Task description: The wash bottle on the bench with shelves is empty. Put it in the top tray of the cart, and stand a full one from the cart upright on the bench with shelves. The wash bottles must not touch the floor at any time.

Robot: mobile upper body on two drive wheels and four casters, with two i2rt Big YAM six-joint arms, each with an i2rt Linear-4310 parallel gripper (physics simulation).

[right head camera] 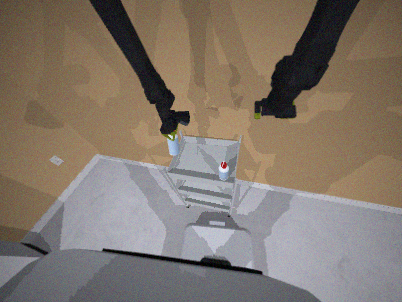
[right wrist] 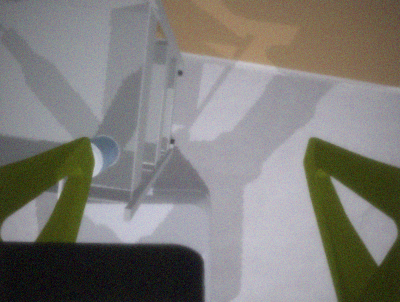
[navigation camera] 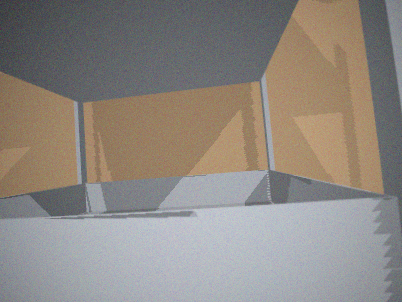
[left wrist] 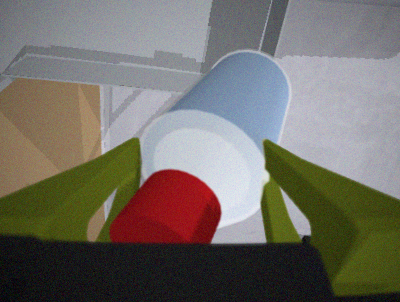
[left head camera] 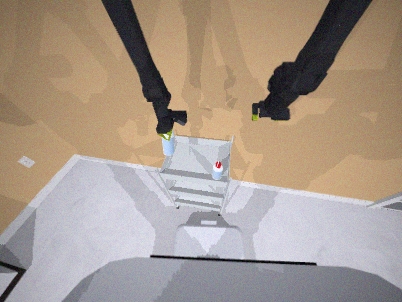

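My left gripper (left head camera: 166,135) (right head camera: 171,134) (left wrist: 198,150) is shut on a wash bottle (left head camera: 168,146) (right head camera: 173,146) (left wrist: 240,95) with a red cap, white shoulder and blue body. The bottle hangs at the left edge of the cart's top tray; in the left wrist view floor shows beside it. Another red-capped wash bottle (left head camera: 217,172) (right head camera: 224,172) (right wrist: 106,150) stands upright at the near right of the top tray of the cart (left head camera: 192,176) (right head camera: 200,175) (right wrist: 142,100). My right gripper (left head camera: 271,118) (right head camera: 275,116) (right wrist: 199,149) is open, to the right of the cart. The bench with shelves is not recognisable.
Lower cart shelves show below the top tray. The navigation camera looks closely into grey framework with upright posts (navigation camera: 78,145). The robot's grey base (left head camera: 210,280) (right head camera: 175,285) is at the bottom of the head views. A dark-edged structure (left head camera: 21,272) is at the lower left.
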